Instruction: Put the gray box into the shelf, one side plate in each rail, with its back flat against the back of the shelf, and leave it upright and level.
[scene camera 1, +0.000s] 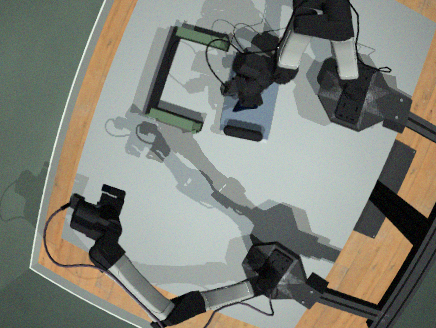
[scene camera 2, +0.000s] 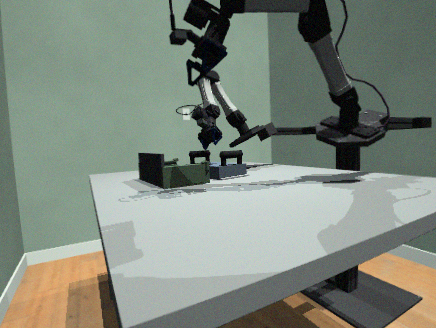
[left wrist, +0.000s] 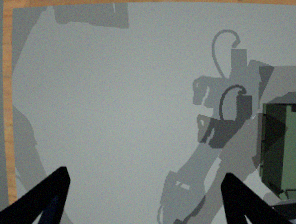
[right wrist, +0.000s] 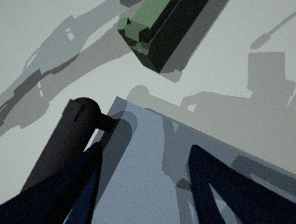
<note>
In view: my left gripper (scene camera 2: 196, 79), my right gripper (scene camera 1: 231, 103), a gray box (scene camera 2: 223, 170) and a dark back plate (scene camera 1: 167, 49).
My left gripper shows as well in the left wrist view (left wrist: 146, 177). My right gripper also shows in the right wrist view (right wrist: 146, 151).
</note>
